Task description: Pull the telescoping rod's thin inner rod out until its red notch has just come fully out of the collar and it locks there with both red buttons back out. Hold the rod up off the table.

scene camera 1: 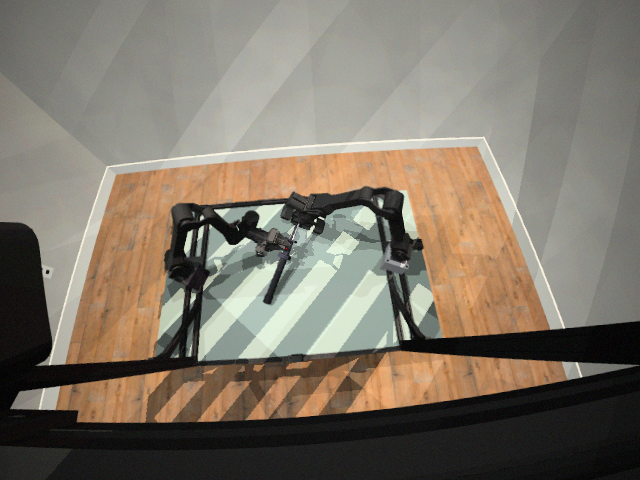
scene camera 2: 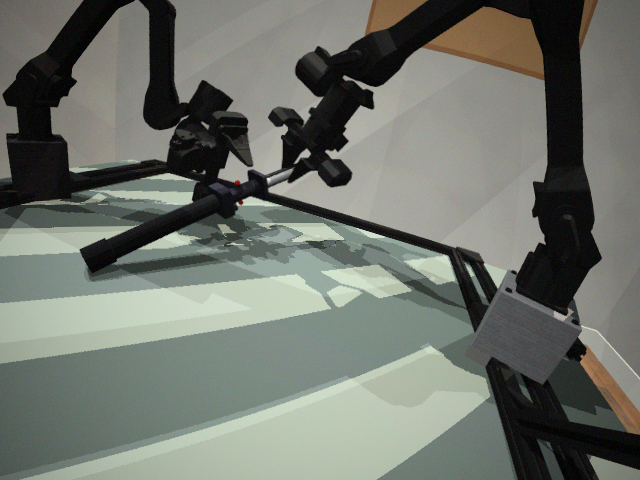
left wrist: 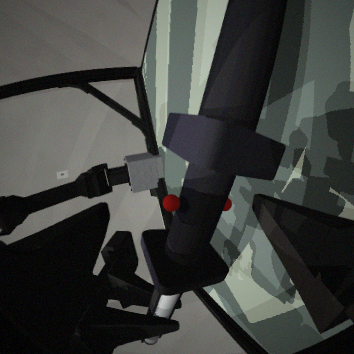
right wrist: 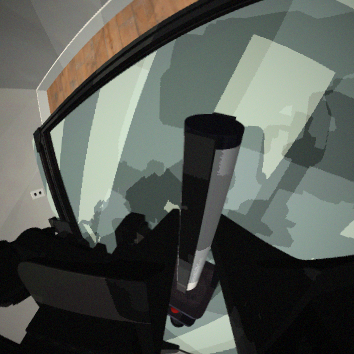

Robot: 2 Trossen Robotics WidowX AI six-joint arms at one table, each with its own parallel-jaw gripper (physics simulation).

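Observation:
The telescoping rod's thick black outer tube [scene camera 1: 275, 281] [scene camera 2: 151, 229] [left wrist: 242, 70] slopes down to the table; I cannot tell whether its low end touches. Both red buttons [left wrist: 171, 203] [left wrist: 227, 204] [scene camera 2: 237, 183] stick out beside the tube, just behind the collar [left wrist: 182, 260] [scene camera 2: 257, 183]. The thin silver inner rod [scene camera 2: 279, 177] [right wrist: 207, 197] [left wrist: 166, 305] shows beyond the collar. My right gripper [scene camera 1: 296, 225] [scene camera 2: 296, 171] [right wrist: 193, 215] is shut on the inner rod. My left gripper [scene camera 1: 282, 244] [scene camera 2: 228, 178] [left wrist: 182, 205] is open, its fingers standing apart on either side of the buttons.
Black frame rails [scene camera 2: 366, 226] [scene camera 1: 391, 286] run along the striped table top [scene camera 2: 318, 357]. A grey box [scene camera 2: 515, 333] [scene camera 1: 394, 264] [left wrist: 144, 172] sits on the right arm's base. Wooden floor [scene camera 1: 485, 238] surrounds the table.

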